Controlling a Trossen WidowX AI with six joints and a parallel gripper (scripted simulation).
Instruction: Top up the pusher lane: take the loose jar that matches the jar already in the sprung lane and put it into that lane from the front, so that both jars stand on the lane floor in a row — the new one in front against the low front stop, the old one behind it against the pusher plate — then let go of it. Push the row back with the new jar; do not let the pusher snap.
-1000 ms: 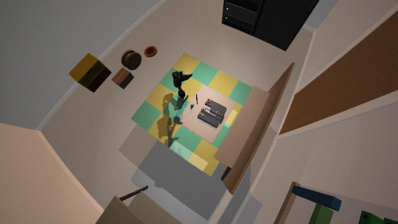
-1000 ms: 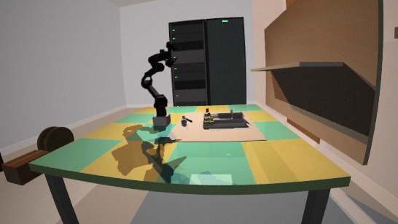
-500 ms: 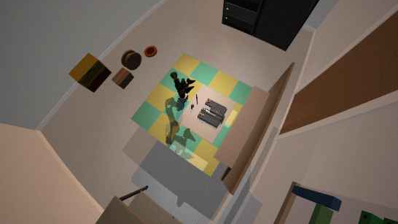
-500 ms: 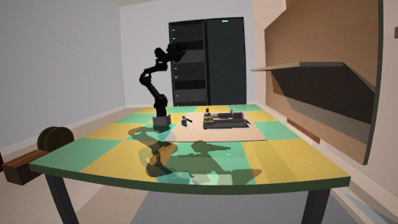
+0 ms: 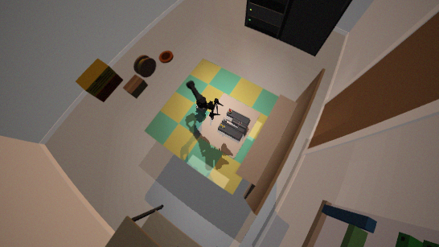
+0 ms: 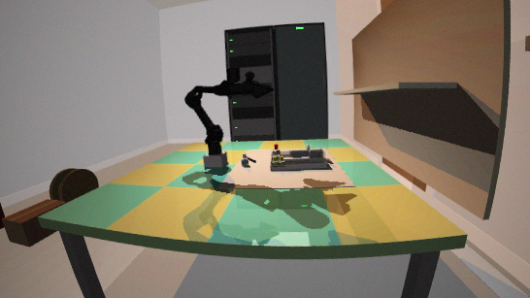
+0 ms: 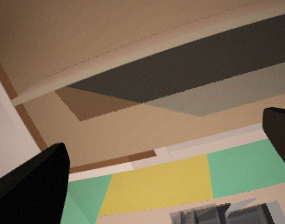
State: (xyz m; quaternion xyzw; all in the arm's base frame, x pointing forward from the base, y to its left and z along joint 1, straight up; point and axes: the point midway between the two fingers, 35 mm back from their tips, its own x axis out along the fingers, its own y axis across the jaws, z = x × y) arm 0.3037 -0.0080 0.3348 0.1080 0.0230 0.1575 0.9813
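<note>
Now: the tan mat 400 mm below my gripper tip, 50 mm ahead of it and 30 mm to the left of it. Round my gripper tip: wall shelf (500 mm ahead, 70 mm to the left, 30 mm below); rack (380 mm below, 140 mm ahead, 70 mm to the left); thin dark stick (390 mm below, 170 mm behind, 90 mm to the left).
</note>
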